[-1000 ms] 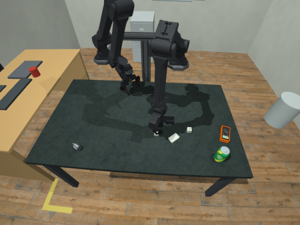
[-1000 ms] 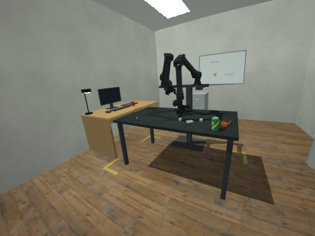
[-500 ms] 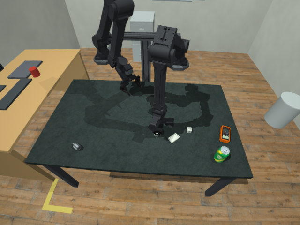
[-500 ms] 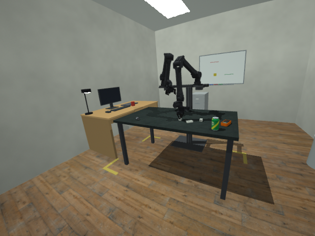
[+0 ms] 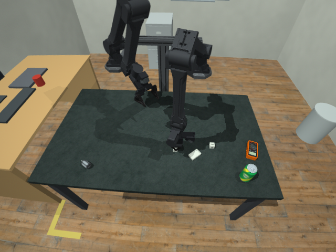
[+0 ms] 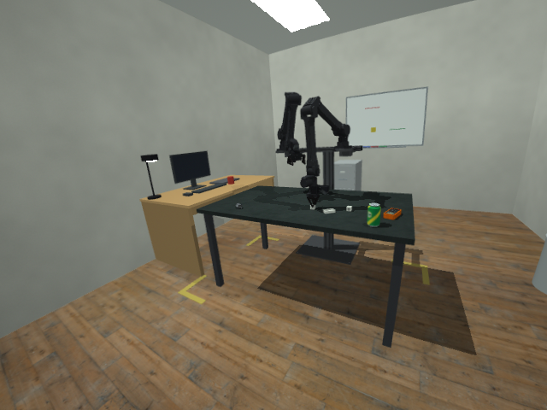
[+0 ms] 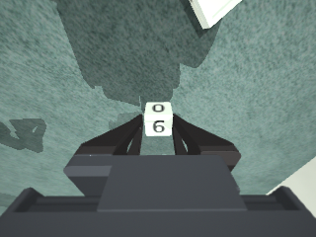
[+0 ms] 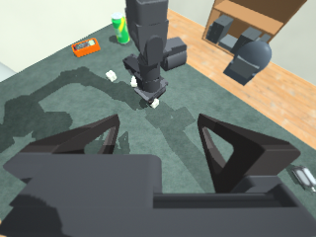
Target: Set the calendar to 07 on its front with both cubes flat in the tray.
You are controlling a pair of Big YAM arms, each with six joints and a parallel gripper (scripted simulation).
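Now: left hand 10 mm above the white number cube.
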